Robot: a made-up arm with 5 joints.
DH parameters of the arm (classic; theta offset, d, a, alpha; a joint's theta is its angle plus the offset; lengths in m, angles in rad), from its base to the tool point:
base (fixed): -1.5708 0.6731 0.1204 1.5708
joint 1: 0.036 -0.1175 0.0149 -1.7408
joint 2: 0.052 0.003 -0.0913 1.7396
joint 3: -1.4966 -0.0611 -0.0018 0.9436
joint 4: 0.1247 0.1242 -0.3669 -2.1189
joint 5: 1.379 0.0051 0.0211 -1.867
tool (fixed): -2.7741 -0.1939 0 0
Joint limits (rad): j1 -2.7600..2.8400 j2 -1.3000..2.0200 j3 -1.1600..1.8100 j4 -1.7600..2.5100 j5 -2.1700..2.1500
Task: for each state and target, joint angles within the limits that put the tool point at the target. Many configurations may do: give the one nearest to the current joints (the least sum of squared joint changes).
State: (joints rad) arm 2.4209 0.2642 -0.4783 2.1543 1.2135
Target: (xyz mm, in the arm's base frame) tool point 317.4 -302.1 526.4
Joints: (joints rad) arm 2.2308 -0.0077 -0.5040 1.9578 0.6841
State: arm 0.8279 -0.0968 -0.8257 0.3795 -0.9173
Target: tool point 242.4 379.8 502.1
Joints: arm 1.1522 -0.0954 -0.2700 0.8617 -1.5980
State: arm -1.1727 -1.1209 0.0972 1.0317 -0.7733
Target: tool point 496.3 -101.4 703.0
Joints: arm -1.1398 -1.2396 0.3374 1.1920 -0.4070
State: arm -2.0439 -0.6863 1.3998 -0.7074 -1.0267
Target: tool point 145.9 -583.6 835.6
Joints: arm -2.7357 -0.7531 1.0125 -0.4380 -1.5709
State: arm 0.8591 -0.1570 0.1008 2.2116 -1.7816
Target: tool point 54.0 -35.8 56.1
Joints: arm 1.0866 0.5389 -0.0933 2.2652 -2.1430
